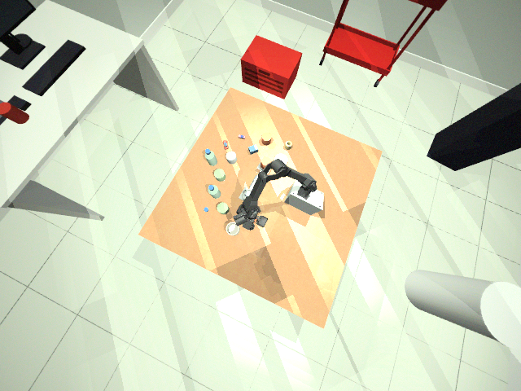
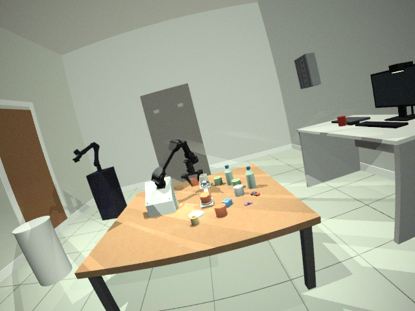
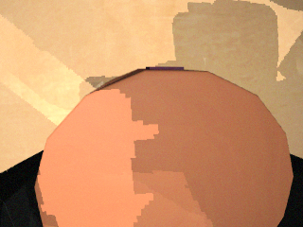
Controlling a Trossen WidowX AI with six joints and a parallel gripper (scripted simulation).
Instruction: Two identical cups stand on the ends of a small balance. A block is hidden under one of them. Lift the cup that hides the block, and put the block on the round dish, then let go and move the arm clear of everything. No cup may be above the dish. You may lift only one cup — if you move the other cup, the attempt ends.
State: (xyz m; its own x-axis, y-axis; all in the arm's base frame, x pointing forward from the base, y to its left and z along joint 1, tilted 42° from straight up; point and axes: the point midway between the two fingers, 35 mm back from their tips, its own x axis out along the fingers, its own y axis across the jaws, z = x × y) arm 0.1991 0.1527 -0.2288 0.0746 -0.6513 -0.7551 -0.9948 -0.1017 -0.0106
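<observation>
The grey block is 100 mm ahead of my gripper tip, 110 mm to the right of it and 10 mm above it. Also, from my gripper tip: pale blue round dish 50 mm ahead, 480 mm to the right, 70 mm below; then grey cylinder 350 mm ahead, 270 mm to the right, 40 mm below; then balance beam 110 mm ahead, 230 mm to the right, 30 mm below.
</observation>
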